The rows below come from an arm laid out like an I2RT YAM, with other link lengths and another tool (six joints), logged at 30 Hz.
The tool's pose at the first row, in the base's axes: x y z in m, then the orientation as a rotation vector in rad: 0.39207 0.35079 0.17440 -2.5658 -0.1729 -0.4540
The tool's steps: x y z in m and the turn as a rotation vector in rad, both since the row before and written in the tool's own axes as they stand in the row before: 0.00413 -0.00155 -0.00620 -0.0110 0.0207 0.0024; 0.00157 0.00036 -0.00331 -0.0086 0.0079 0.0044; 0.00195 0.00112 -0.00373 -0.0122 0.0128 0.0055; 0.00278 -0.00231 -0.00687 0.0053 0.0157 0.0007; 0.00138 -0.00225 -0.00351 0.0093 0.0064 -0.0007; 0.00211 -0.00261 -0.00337 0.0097 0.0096 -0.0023; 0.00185 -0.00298 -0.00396 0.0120 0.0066 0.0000; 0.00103 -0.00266 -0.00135 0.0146 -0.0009 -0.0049; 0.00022 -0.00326 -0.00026 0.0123 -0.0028 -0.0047; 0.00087 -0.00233 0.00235 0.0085 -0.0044 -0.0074; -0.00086 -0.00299 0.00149 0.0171 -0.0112 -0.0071; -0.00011 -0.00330 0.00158 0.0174 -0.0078 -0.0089; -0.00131 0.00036 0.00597 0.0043 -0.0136 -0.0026; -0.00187 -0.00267 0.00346 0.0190 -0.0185 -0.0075
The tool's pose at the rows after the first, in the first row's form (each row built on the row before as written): 0.39384 0.34904 0.18159 -2.5708 -0.1603 -0.4817; 0.39436 0.34708 0.18466 -2.5768 -0.1501 -0.4919; 0.39521 0.34426 0.18787 -2.5848 -0.1359 -0.5087; 0.39508 0.34290 0.19551 -2.5750 -0.1308 -0.5276; 0.39472 0.34310 0.19988 -2.5641 -0.1317 -0.5342; 0.39498 0.34364 0.20460 -2.5519 -0.1336 -0.5454; 0.39468 0.34415 0.20986 -2.5382 -0.1341 -0.5514; 0.39460 0.34570 0.21261 -2.5246 -0.1442 -0.5493; 0.39402 0.34831 0.21450 -2.5138 -0.1541 -0.5452; 0.39512 0.35154 0.21423 -2.5073 -0.1671 -0.5409; 0.39416 0.35485 0.21424 -2.4944 -0.1842 -0.5262; 0.39378 0.35846 0.21469 -2.4801 -0.2022 -0.5165; 0.39457 0.36160 0.20949 -2.4801 -0.2117 -0.4999; 0.39321 0.36572 0.20754 -2.4671 -0.2322 -0.4761
